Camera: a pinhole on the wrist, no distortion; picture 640 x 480 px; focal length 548.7 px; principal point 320.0 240.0 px. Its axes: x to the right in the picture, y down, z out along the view. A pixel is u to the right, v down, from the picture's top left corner.
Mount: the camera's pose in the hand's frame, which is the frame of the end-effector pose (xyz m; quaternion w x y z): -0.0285 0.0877 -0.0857 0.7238 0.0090 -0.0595 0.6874
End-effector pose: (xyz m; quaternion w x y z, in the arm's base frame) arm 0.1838 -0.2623 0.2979 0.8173 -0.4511 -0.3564 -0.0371
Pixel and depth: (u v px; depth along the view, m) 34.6 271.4 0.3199
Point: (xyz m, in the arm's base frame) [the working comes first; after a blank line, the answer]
In the camera's frame: -0.1664 0.0183 0.3199

-0.0330 -0.1822 0.3984
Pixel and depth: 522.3 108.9 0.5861
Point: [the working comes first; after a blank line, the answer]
In the camera's frame: 0.2161 -0.1400 0.5861

0.0438 0.3019 0.3545
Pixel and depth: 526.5 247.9 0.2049
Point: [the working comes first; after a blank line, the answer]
In the camera's frame: 0.0771 0.0030 0.2049

0.1387 -0.0923 0.2107
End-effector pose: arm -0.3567 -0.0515 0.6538 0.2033 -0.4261 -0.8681 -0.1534
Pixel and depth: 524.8 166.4 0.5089
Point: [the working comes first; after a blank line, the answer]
In the camera's frame: 0.1899 -0.0683 0.5089

-0.2812 0.2831 0.2946
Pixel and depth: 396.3 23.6 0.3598
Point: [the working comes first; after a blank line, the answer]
In the camera's frame: 0.0500 -0.1419 0.3598

-0.3928 0.1907 0.4565
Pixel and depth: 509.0 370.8 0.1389
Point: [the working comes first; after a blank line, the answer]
In the camera's frame: 0.0478 0.0331 0.1389

-0.2310 -0.0014 0.5842
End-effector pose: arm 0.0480 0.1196 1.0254 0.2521 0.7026 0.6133 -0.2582
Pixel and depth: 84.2 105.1 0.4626
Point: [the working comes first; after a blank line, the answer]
In the camera's frame: -0.1988 -0.1137 0.4626

-0.1254 -0.0737 0.7242
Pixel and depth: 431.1 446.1 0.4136
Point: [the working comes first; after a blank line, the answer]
In the camera's frame: 0.0837 0.1554 0.4136

0.1458 -0.2671 0.9331
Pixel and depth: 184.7 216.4 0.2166
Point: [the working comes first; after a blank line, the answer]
In the camera's frame: -0.0534 -0.0093 0.2166

0.0504 0.0067 0.9591
